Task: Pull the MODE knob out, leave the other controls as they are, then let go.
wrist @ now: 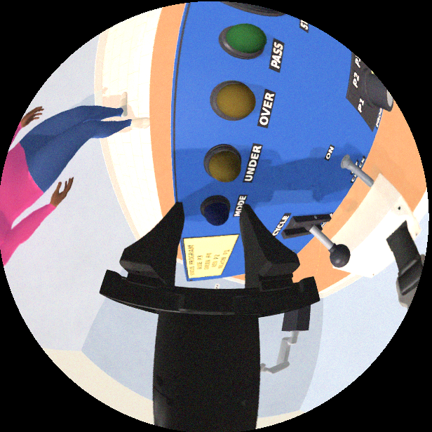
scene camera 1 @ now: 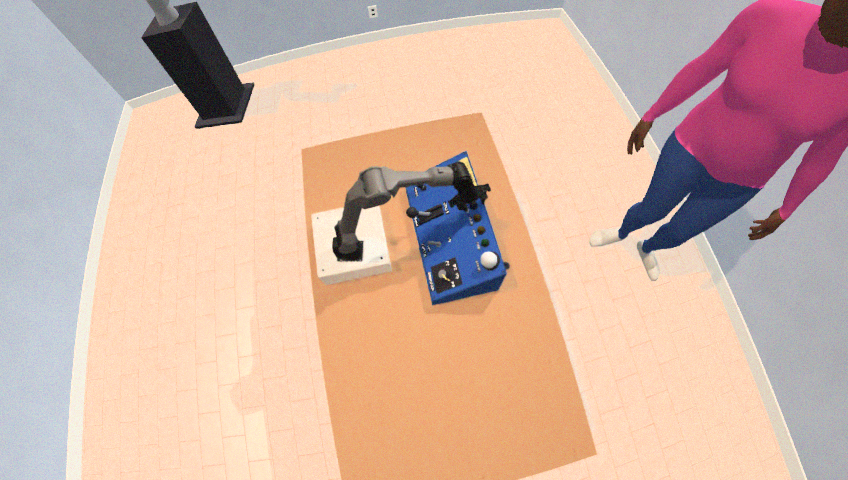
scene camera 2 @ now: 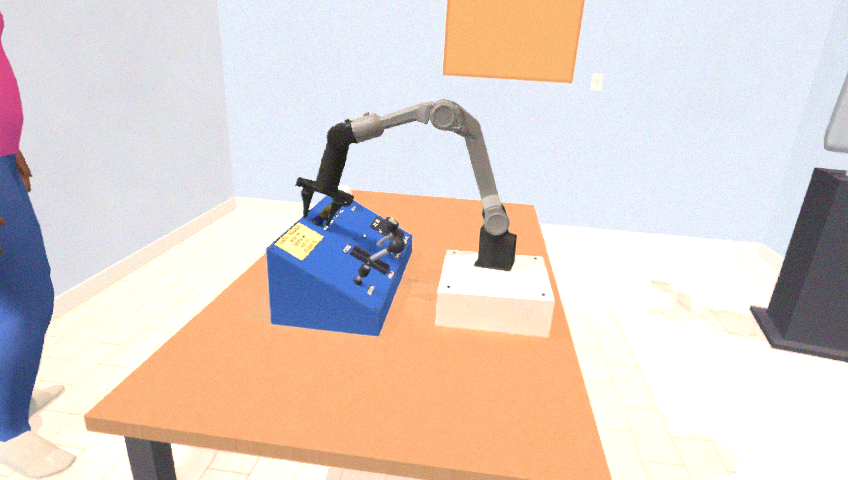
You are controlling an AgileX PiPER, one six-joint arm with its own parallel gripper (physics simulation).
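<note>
The MODE knob is a small round dark blue knob in a dark collar. In the wrist view it sits beside its MODE label, between the two fingertips. My gripper is open, with one black finger on either side of the knob. The frames do not show clearly how deep the tips reach or whether they touch it. The sloped blue control box carries the knob. In both scene views the knob is hidden or too small to make out.
The UNDER lamp is right beside MODE, then the OVER lamp and PASS lamp. The yellow note lies on MODE's other side. The CYCLE lever has a ball end. A person stands beyond the table.
</note>
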